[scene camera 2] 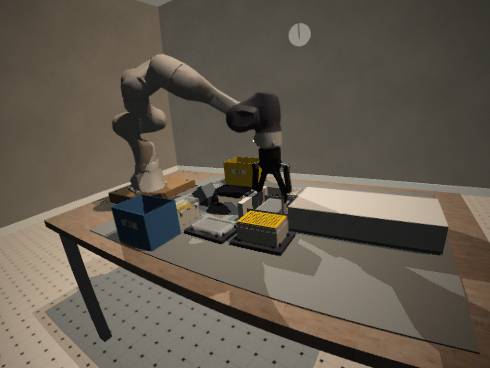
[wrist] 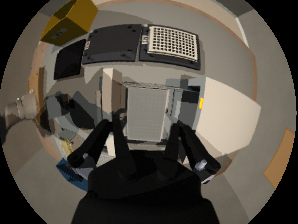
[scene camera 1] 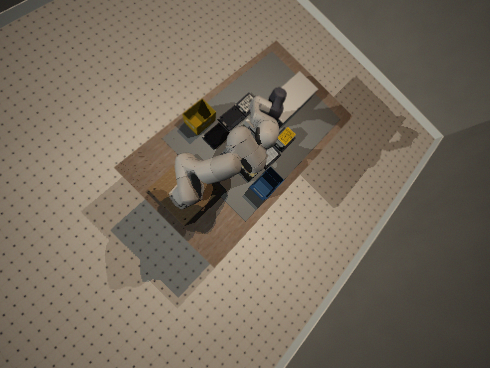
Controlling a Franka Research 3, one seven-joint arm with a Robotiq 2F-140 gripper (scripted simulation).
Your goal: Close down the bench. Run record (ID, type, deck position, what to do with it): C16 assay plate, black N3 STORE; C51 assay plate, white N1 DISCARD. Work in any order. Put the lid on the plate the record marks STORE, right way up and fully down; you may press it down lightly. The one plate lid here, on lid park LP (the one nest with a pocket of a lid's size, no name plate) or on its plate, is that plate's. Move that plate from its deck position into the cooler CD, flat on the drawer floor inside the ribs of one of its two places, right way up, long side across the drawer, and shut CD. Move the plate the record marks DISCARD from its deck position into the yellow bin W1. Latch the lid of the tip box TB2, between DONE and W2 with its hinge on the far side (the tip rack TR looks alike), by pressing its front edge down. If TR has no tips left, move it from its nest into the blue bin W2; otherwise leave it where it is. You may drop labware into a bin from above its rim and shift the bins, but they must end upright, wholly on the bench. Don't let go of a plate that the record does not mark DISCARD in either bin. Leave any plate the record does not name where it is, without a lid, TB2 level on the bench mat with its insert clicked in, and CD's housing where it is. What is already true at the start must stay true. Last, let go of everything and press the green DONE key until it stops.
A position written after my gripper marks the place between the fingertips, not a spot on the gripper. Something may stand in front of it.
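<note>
From scene camera 2 I see my gripper (scene camera 2: 272, 209), and the wrist view shows me the gripper (wrist: 146, 115) as well. A cooler CD (scene camera 2: 417, 223) is in the scene; scene camera 1 lets me see the cooler CD (scene camera 1: 299, 89), and in my wrist view there is the cooler CD (wrist: 225, 120) again. I can also see a blue bin W2 (scene camera 2: 134, 224) and a tip rack TR (scene camera 2: 266, 229). My wrist view gives me a white assay plate (wrist: 186, 49), along with a grey plate lid (wrist: 146, 109).
</note>
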